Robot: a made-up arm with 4 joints. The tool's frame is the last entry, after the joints.
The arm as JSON. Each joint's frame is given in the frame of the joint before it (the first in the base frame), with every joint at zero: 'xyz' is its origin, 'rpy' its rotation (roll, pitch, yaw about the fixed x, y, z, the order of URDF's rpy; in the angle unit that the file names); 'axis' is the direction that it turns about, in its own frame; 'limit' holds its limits. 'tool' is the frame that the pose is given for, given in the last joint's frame.
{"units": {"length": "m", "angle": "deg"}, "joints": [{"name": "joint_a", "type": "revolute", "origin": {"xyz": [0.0, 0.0, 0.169], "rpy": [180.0, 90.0, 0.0]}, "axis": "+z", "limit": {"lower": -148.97, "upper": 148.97}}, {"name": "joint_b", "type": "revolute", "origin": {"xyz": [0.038, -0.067, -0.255], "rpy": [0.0, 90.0, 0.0]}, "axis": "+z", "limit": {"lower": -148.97, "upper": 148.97}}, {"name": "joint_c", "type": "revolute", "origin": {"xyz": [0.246, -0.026, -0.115], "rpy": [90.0, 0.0, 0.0]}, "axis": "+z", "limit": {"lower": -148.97, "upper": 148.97}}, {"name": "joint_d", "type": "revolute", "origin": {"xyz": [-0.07, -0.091, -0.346], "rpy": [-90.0, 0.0, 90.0]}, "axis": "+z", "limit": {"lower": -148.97, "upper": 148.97}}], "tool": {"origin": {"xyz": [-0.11, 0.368, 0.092], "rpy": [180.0, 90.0, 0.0]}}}
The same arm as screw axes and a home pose.
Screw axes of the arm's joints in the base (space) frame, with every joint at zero. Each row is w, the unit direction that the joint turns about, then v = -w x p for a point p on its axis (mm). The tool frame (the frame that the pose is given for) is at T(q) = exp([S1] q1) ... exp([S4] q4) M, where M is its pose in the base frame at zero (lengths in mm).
S1: w -1 0 0 v 0 -169 0
S2: w 0 0 -1 v -67 255 0
S3: w 0 1 0 v -246 0 501
S4: w -1 0 0 v 0 -337 -253
M: xyz 339 -621 447 (mm) quaternion w x y z 1 0 0 0
Joint limits (deg, base to tool): -148.97..148.97 -148.97..148.97 -148.97..148.97 -148.97..148.97

